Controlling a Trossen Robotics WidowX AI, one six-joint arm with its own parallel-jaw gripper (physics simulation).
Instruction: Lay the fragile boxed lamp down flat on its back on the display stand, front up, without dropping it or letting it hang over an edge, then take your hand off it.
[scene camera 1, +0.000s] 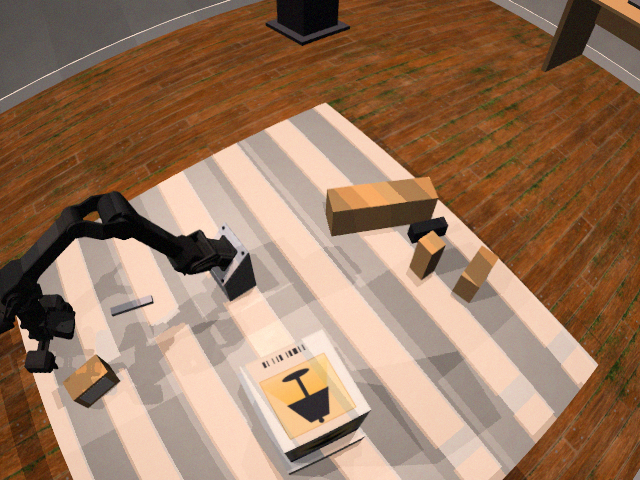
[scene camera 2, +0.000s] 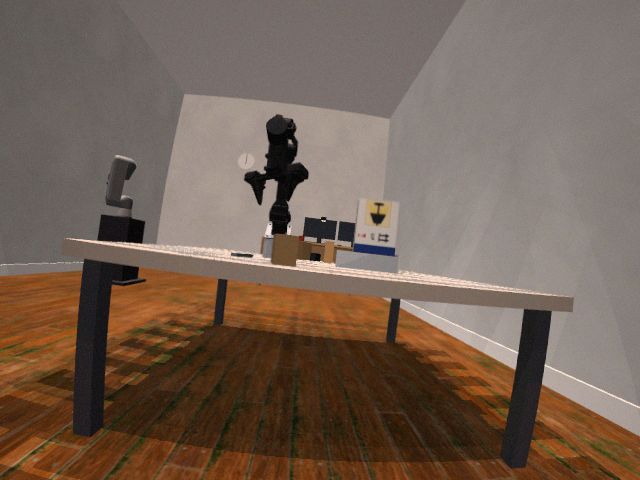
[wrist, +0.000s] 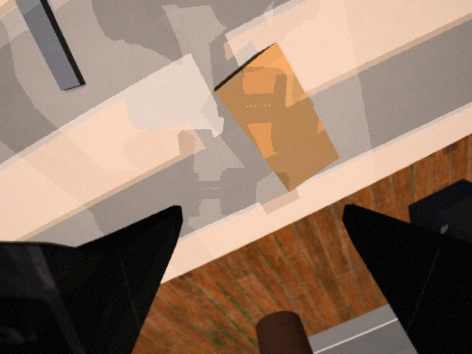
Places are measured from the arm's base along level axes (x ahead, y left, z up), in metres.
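Pixels of known places: gripper, fingertip midpoint: (scene camera 1: 59, 350) (scene camera 2: 273, 203) (wrist: 262, 212); arm's base, link origin: (scene camera 1: 223, 253) (scene camera 2: 278, 230).
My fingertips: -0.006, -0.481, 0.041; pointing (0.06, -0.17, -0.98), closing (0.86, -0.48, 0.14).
Note:
Ahead of a thing's pixels: the offset from my fingertips to its top centre, as dx, dy, dz.
The white boxed lamp {+0.424, +0.395, +0.131} (scene camera 1: 308, 395) (scene camera 2: 376, 227) carries a yellow panel with a black lamp picture. In scene camera 2 it stands upright, its blue band at the bottom, on a low pale-grey slab {+0.400, +0.395, -0.090} (scene camera 1: 325, 451) (scene camera 2: 367, 263) that looks like the display stand. The boxed lamp does not show in the wrist view. My gripper (scene camera 2: 273, 202) (wrist: 262, 212) is open and empty, high over the left edge of the table, well apart from the boxed lamp. In scene camera 1 its fingers are partly hidden by its own body.
A small brown box {+0.047, +0.004, -0.087} (scene camera 1: 90, 382) (scene camera 2: 284, 250) (wrist: 280, 120) lies below my gripper. A grey bar {-0.097, +0.203, -0.155} (scene camera 1: 132, 305) (scene camera 2: 241, 254) (wrist: 52, 50) lies nearby. Across the table are a long brown block {+0.108, +0.923, -0.057} (scene camera 1: 379, 209), a black block {+0.239, +0.989, -0.117} (scene camera 1: 427, 229) and two small brown blocks {+0.308, +0.895, -0.037} (scene camera 1: 427, 255) {+0.433, +0.974, -0.078} (scene camera 1: 474, 276).

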